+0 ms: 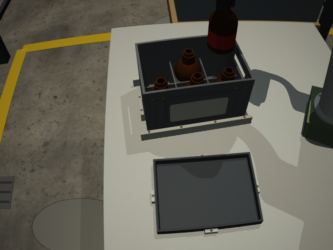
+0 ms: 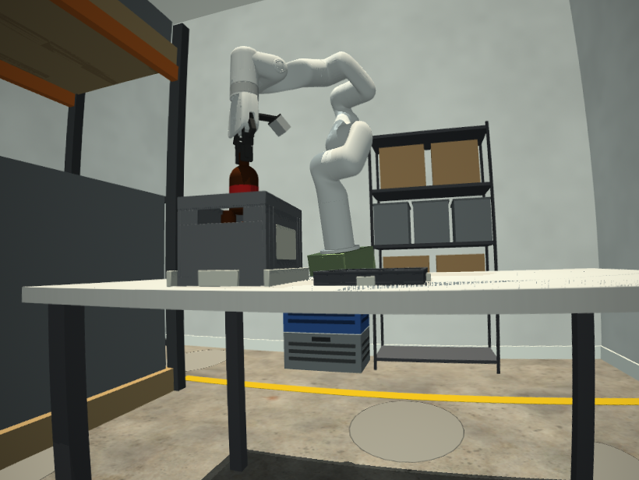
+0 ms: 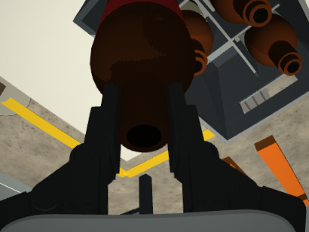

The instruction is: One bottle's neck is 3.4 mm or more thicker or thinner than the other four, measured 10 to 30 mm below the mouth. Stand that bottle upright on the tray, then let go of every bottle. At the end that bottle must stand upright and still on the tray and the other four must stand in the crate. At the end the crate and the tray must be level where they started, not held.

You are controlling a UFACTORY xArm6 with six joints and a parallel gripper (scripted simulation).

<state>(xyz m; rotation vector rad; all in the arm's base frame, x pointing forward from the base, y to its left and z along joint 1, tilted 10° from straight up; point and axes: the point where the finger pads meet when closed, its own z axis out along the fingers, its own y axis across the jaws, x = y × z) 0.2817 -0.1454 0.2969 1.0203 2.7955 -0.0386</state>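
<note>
My hand is 7 cm above the glass bottle. The rest, counted from my hand: dark tray (34 cm to the left, 31 cm below, 8 cm ahead); then dark crate (23 cm below, 8 cm ahead, 5 cm to the left).
</note>
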